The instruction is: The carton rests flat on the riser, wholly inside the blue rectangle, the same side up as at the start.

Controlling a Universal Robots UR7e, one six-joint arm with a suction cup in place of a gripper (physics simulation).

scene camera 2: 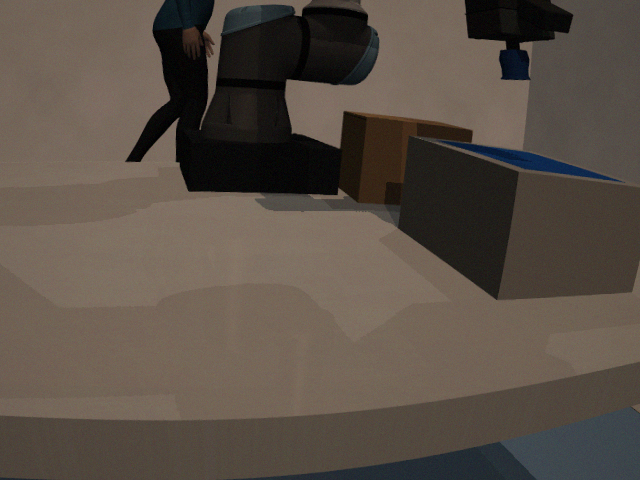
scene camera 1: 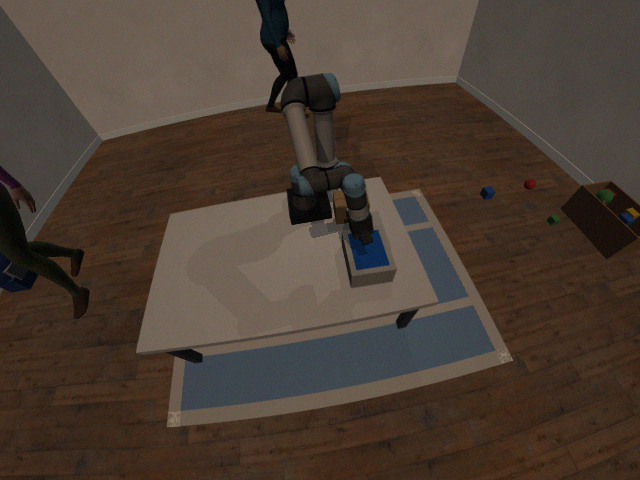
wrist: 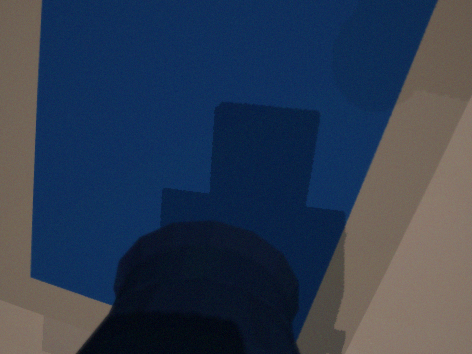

The suction cup holds nothing. The cup is 16 cm from the middle of a grey riser, above it. A brown carton rests on the table.
